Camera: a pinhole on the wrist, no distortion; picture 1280 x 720 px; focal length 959.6 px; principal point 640.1 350.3 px. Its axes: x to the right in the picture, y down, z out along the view. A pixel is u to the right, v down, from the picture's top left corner.
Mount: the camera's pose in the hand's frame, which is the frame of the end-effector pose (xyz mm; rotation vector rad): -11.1 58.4 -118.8 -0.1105 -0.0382 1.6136
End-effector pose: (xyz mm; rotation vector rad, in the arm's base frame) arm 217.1 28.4 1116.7 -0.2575 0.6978 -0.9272
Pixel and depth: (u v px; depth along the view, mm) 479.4 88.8 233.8
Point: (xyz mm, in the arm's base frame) 329.8 11.6 1178.6
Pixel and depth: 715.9 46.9 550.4
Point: 634.8 -17.6 1338.0
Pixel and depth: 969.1 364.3 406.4
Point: 511.8 180.4 1248.6
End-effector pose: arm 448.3 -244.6 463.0 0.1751 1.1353 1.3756
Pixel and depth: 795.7 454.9 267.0
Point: 487.7 -199.2 646.2
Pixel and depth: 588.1 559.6 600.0
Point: 789.8 -161.9 831.5
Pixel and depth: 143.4 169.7 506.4
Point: 845.8 -51.7 519.5
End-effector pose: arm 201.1 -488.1 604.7 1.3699 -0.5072 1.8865
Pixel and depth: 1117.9 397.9 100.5
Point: 106.9 -555.5 582.9
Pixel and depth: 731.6 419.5 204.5
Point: 196.1 -615.6 599.8
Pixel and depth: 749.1 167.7 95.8
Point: 131.3 -521.9 602.2
